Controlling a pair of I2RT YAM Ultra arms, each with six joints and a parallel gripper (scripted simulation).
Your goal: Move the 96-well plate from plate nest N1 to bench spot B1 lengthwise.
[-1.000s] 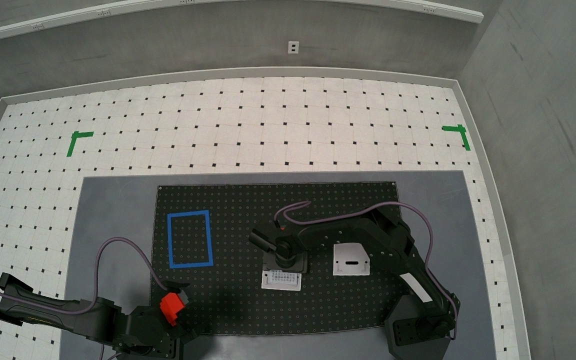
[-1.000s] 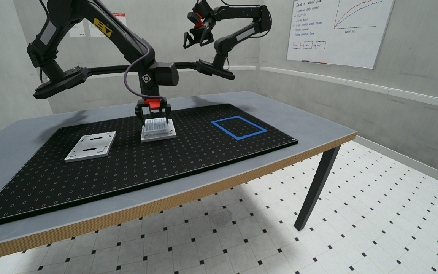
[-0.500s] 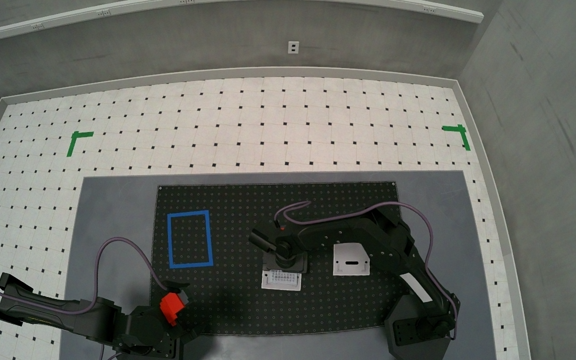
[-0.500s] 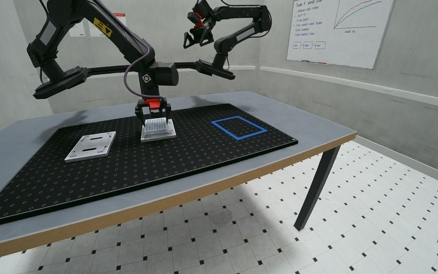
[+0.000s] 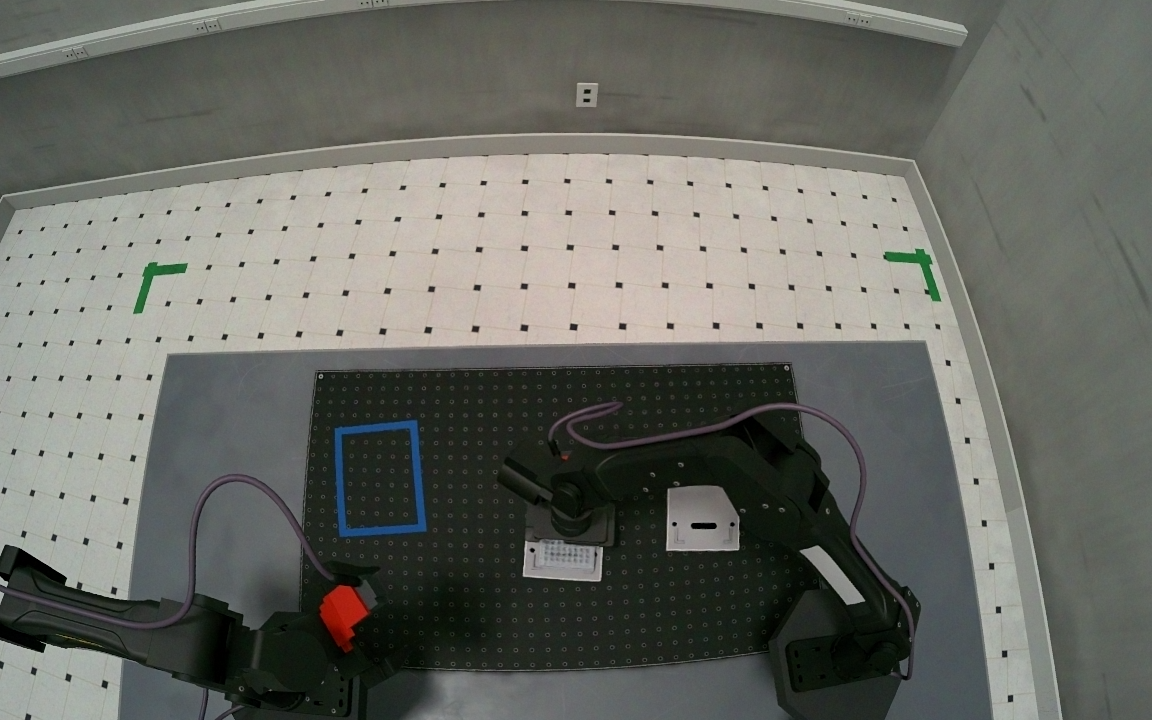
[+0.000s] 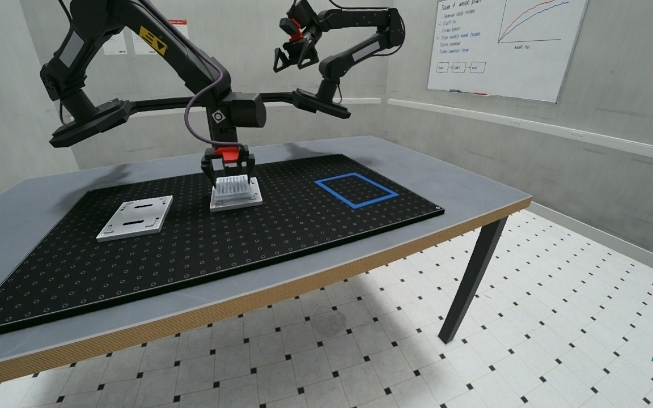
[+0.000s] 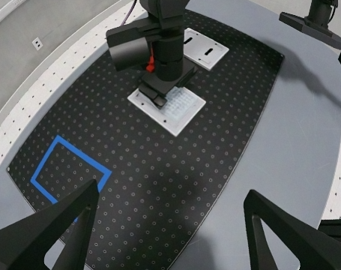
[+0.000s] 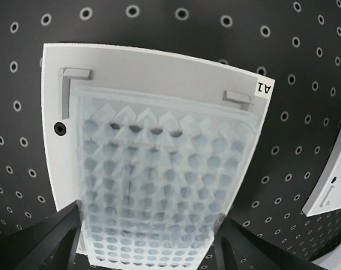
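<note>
The clear 96-well plate lies 10 mm below my right hand. From my right hand the other things lie so: white plate nest (20 mm below, 10 mm to the left, 10 mm ahead).
</note>
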